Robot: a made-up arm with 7 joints.
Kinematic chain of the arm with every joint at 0, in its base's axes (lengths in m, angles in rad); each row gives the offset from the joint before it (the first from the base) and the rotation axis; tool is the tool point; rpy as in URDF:
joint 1: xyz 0 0 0.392 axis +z
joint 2: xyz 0 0 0 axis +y
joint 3: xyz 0 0 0.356 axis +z
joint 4: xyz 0.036 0 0 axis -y
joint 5: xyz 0.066 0 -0.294 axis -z
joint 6: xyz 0 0 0 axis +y
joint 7: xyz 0.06 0 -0.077 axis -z
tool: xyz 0 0 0 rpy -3.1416 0 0
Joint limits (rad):
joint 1: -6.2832..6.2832
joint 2: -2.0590..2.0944
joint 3: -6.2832..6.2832
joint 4: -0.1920..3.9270
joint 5: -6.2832..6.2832
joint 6: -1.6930..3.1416
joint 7: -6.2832..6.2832
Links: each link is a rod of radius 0.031 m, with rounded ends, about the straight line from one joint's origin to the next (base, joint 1, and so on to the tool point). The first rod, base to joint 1, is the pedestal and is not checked.
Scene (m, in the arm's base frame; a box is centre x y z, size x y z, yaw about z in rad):
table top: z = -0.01
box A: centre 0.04 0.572 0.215 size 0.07 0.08 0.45 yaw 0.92
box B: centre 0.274 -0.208 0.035 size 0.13 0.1 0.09 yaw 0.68
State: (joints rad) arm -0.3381 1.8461 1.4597 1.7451 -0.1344 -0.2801 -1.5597
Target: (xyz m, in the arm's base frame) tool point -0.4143 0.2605 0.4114
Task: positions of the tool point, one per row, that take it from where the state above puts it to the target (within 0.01 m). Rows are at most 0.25 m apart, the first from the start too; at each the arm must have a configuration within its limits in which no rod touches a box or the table.
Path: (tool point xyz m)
1: 0.5431 0.3450 0.3013
2: 0.4058 0.4879 0.3926
3: 0.2283 0.5670 0.4826
4: 0.0400 0.5720 0.5681
5: -0.1606 0.5284 0.5184
6: -0.3194 0.4163 0.4649
7: -0.4143 0.2605 0.4114

